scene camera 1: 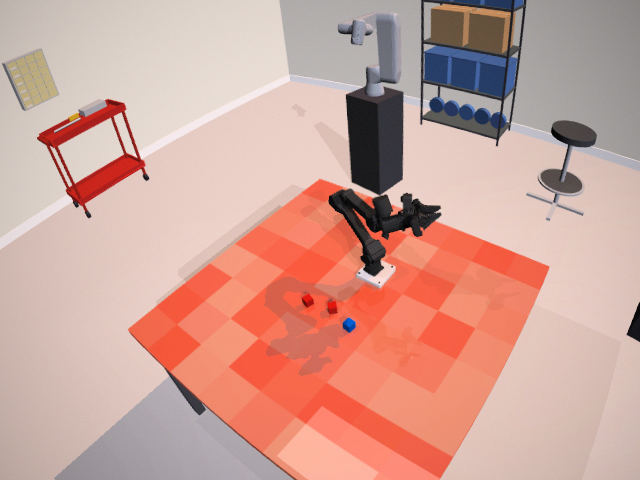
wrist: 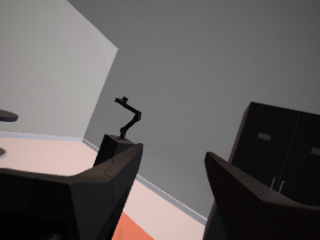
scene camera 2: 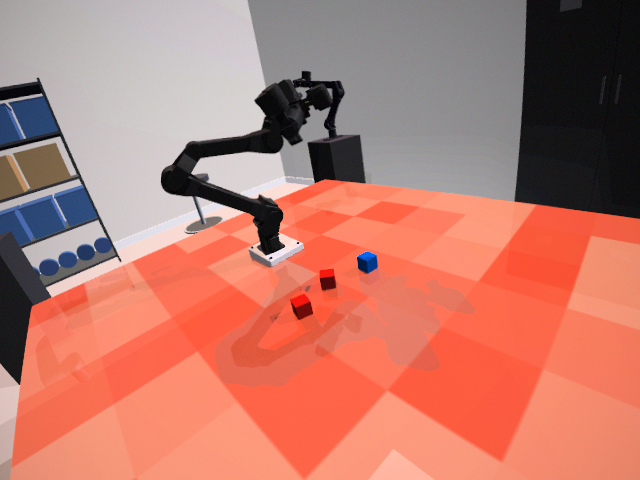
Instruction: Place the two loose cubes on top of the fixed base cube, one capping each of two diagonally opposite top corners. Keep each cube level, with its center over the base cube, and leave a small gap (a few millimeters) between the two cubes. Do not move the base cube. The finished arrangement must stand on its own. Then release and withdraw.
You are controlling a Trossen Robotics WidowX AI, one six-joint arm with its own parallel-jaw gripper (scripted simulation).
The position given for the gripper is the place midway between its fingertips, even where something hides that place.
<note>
The gripper (scene camera 1: 441, 210) is open, with nothing in its grasp.
The gripper is seen too in the wrist view (wrist: 174, 152) and in scene camera 2 (scene camera 2: 305, 96).
</note>
